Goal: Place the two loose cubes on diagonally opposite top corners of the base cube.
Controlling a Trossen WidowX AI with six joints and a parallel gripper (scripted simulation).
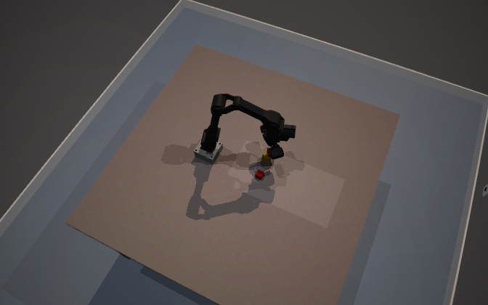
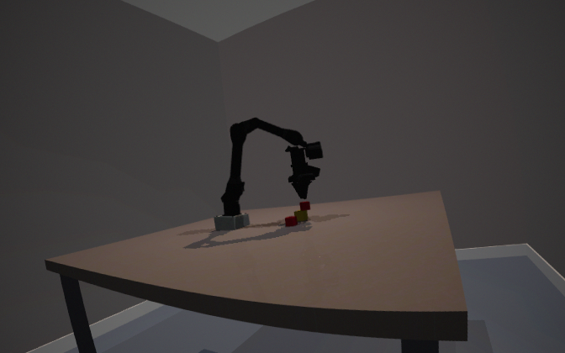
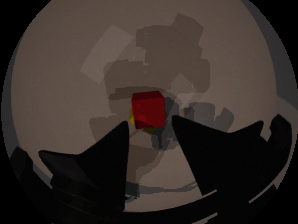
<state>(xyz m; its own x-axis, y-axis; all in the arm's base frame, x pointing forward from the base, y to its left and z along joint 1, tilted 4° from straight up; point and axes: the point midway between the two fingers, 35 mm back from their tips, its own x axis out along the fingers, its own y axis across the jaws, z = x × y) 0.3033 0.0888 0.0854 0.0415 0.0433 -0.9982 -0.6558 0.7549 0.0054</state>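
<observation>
The yellow base cube is 7 cm below my gripper tip, 1 cm to the right of it and 1 cm behind it.
</observation>
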